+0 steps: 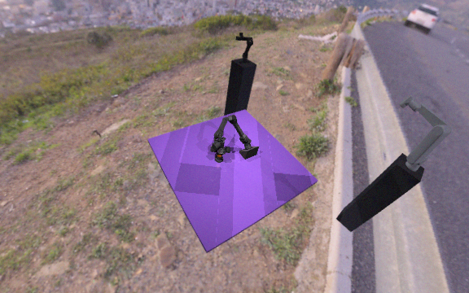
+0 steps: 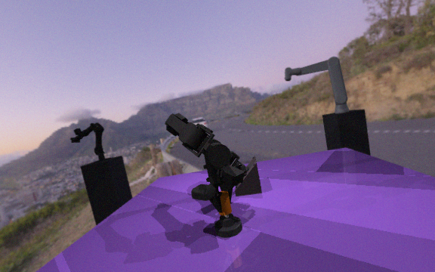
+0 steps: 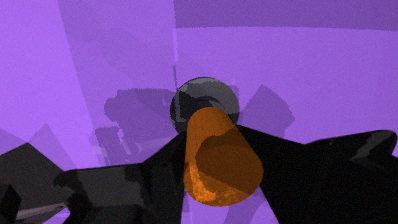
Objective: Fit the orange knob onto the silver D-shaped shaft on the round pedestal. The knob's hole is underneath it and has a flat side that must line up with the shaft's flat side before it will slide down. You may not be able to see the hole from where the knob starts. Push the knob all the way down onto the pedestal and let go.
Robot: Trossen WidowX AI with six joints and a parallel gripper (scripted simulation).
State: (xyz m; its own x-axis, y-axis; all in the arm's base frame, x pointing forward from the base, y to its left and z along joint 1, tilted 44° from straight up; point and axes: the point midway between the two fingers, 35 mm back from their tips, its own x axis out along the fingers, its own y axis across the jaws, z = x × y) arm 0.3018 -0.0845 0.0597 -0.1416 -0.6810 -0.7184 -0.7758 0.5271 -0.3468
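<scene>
Right now my gripper tip is 3 cm below the orange knob. Also, from my gripper tip: round pedestal 4 cm below.
</scene>
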